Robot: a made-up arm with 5 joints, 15 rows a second.
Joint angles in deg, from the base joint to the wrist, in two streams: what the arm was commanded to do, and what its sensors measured. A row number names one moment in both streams.
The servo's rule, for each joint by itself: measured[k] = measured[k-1] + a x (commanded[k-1-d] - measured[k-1]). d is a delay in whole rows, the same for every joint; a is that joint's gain. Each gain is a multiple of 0.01, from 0.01 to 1. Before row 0 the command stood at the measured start. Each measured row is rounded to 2 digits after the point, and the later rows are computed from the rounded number. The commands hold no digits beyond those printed.
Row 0, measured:
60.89, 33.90, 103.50, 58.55, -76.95
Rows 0 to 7, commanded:
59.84, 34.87, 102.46, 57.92, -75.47
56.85, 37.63, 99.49, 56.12, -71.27
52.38, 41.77, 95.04, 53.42, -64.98
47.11, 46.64, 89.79, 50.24, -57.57
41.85, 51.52, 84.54, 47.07, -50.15
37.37, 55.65, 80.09, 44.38, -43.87
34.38, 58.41, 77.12, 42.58, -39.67
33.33, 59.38, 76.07, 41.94, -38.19
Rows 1 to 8, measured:
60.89, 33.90, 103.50, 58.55, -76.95
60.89, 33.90, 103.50, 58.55, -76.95
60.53, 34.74, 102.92, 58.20, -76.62
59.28, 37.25, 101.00, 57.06, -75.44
56.93, 41.18, 97.66, 55.06, -73.14
53.59, 45.93, 93.25, 52.41, -69.71
49.60, 50.79, 88.37, 49.47, -65.41
45.44, 55.02, 83.73, 46.67, -60.67
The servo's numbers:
d 2
a 0.34 0.87 0.56 0.55 0.22

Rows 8 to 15, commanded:
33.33, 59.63, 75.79, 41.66, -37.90
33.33, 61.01, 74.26, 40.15, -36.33
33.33, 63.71, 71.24, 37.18, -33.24
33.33, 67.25, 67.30, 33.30, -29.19
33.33, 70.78, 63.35, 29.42, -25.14
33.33, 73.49, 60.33, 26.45, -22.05
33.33, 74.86, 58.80, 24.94, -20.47
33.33, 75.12, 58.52, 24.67, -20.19
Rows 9 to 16, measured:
41.68, 57.97, 80.03, 44.42, -56.05
38.84, 59.20, 77.81, 43.06, -52.12
36.97, 59.57, 76.68, 42.29, -48.99
35.73, 60.82, 75.32, 41.11, -46.20
34.91, 63.33, 73.04, 38.95, -43.35
34.37, 66.74, 69.83, 35.84, -40.23
34.02, 70.25, 66.20, 32.31, -36.91
33.79, 73.07, 62.91, 29.09, -33.64

